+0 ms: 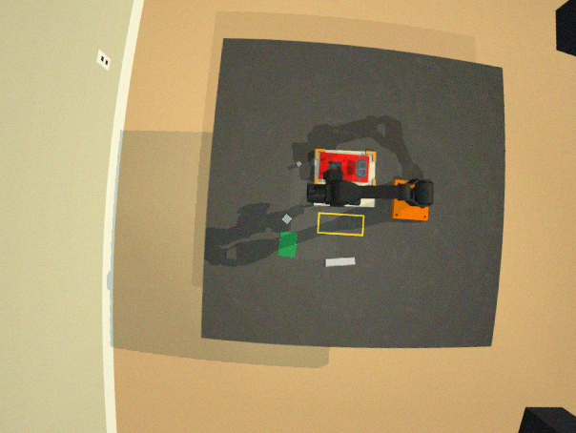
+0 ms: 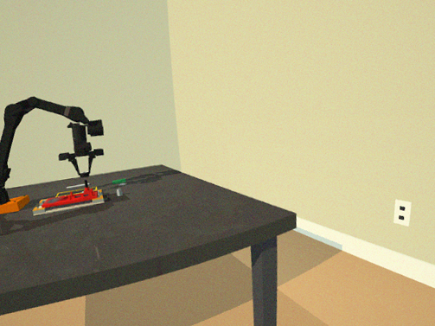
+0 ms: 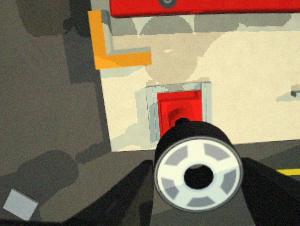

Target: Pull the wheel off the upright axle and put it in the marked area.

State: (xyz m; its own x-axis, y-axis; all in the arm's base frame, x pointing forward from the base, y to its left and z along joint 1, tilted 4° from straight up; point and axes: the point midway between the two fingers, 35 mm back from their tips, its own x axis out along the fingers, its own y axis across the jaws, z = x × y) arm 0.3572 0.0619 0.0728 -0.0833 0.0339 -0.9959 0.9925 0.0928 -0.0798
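Right now the upright axle is 5 cm below my gripper tip. Round my gripper tip: grey bar 25 cm to the left, 9 cm behind, 8 cm below; then wheel right at my gripper tip.
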